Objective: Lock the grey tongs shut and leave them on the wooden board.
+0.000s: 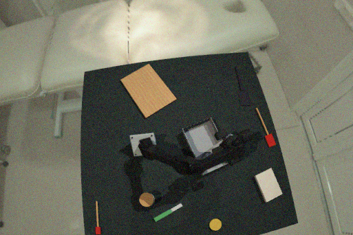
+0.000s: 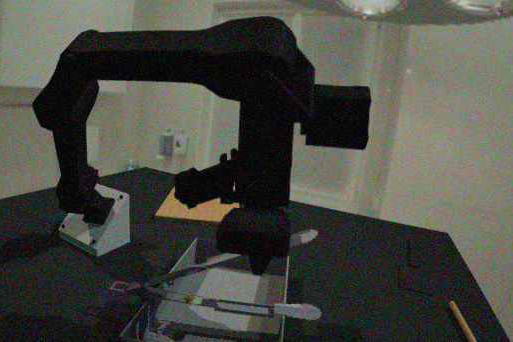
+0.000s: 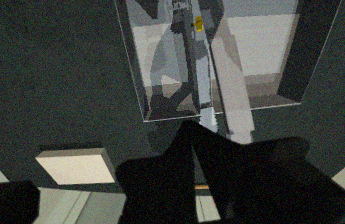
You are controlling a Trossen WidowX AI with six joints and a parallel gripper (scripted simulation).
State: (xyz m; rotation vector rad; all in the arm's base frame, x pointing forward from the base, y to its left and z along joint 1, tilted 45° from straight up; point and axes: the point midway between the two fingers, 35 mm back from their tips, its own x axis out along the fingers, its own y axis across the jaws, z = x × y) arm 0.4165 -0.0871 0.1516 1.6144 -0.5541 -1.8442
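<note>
Right now my gripper tip is 110 mm above the roasting tin, 70 mm to the right of it and 60 mm past it. The rest, counted from my gripper tip: white block: 270 mm to the right, 240 mm ahead, 130 mm below; then red-headed spatula: 360 mm ahead, 130 mm below, 70 mm to the left; then yellow disc: 390 mm to the right, 140 mm behind, 130 mm below.
</note>
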